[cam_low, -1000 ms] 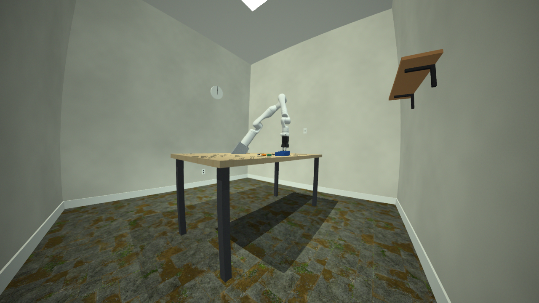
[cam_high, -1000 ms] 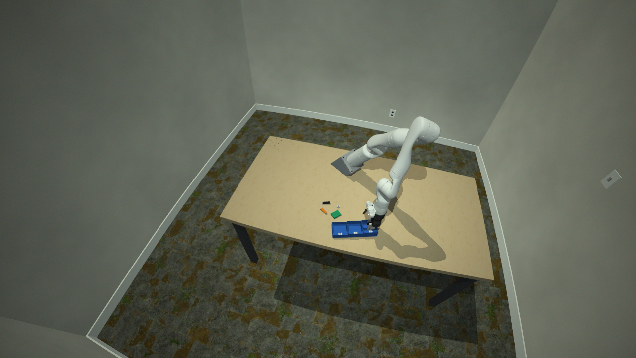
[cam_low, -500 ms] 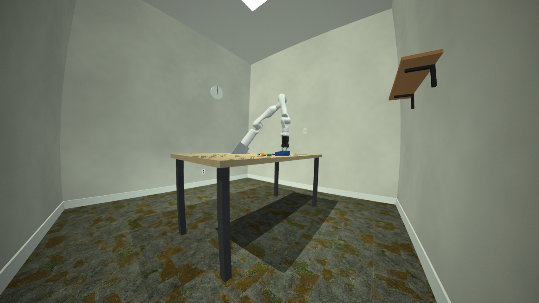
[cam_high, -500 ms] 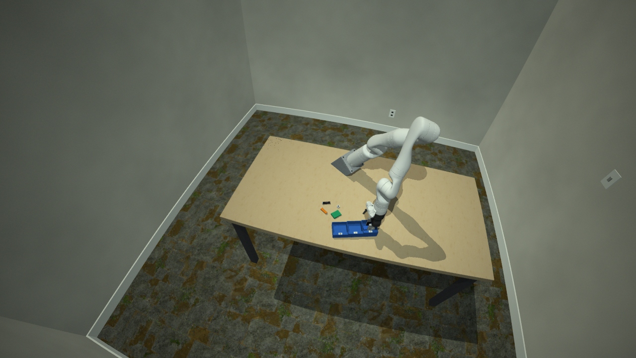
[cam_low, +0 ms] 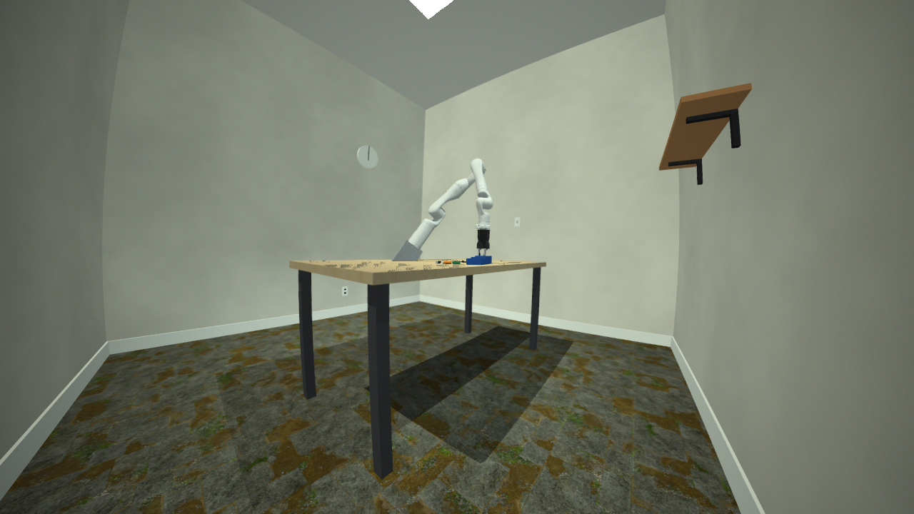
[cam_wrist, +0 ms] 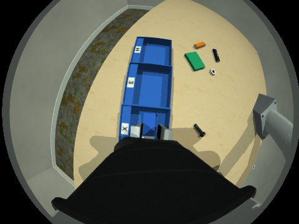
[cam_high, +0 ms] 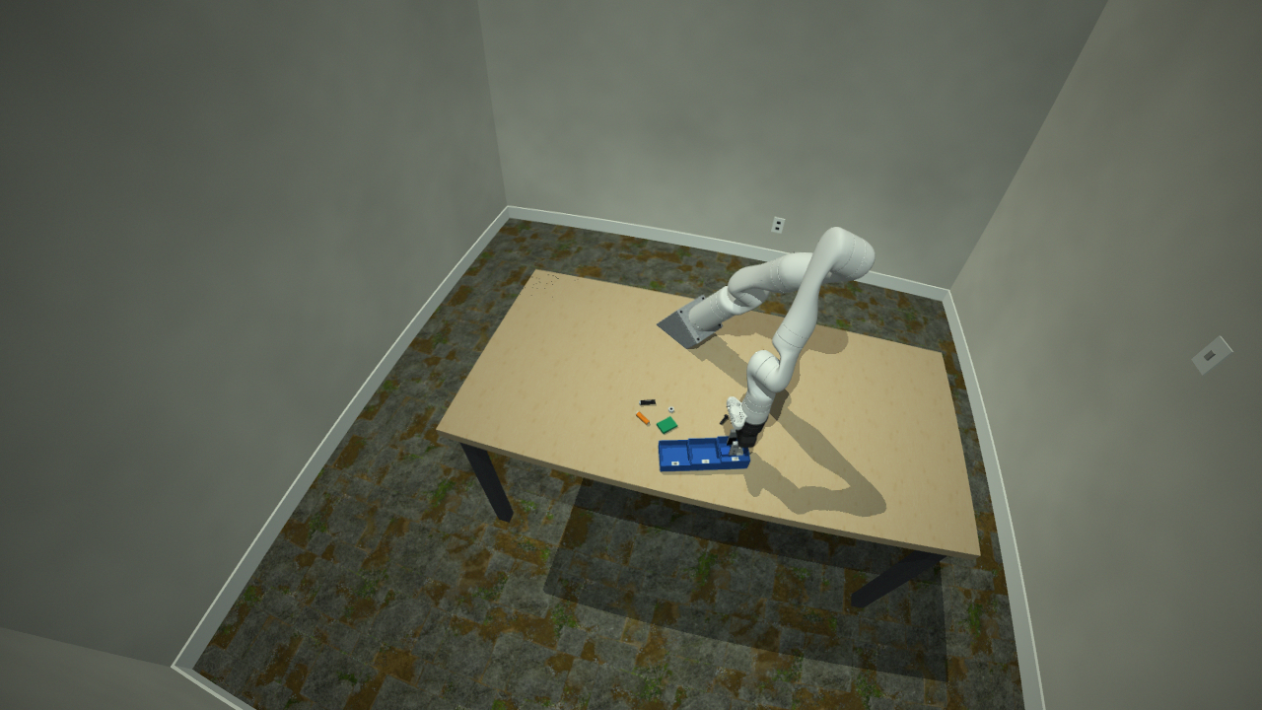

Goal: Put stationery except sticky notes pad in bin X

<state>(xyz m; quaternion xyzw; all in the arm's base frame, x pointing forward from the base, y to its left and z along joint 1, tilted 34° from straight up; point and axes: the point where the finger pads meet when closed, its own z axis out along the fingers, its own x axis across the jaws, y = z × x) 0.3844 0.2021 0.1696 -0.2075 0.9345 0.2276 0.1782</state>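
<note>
My gripper is now 30 mm above the eraser and 10 mm to the right of it. The rest, counted from my hand: green pad: 200 mm to the right, 40 mm below; then blue bin: 70 mm to the right, 50 mm ahead, 20 mm below; then black bolt-like item: 110 mm behind, 60 mm to the right, 40 mm below.
</note>
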